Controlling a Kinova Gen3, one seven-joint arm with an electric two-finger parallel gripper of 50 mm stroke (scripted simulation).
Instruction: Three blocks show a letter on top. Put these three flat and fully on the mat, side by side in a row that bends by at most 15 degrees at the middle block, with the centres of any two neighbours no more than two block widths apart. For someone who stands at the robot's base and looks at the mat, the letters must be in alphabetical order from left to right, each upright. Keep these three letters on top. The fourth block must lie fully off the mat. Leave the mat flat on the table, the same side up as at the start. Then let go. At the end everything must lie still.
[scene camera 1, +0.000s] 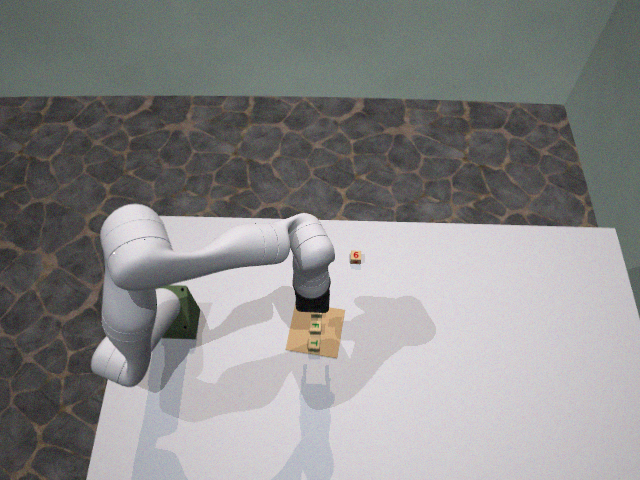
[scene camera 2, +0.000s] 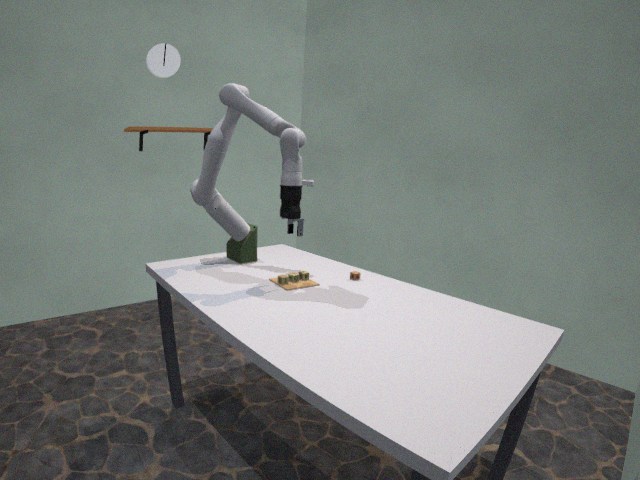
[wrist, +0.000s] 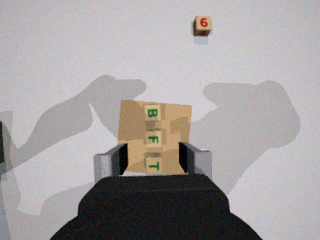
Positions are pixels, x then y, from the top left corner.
Labels:
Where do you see my gripper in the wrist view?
153, 153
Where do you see a tan mat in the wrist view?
175, 121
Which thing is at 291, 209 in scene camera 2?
My gripper.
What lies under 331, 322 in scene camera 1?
A tan mat.

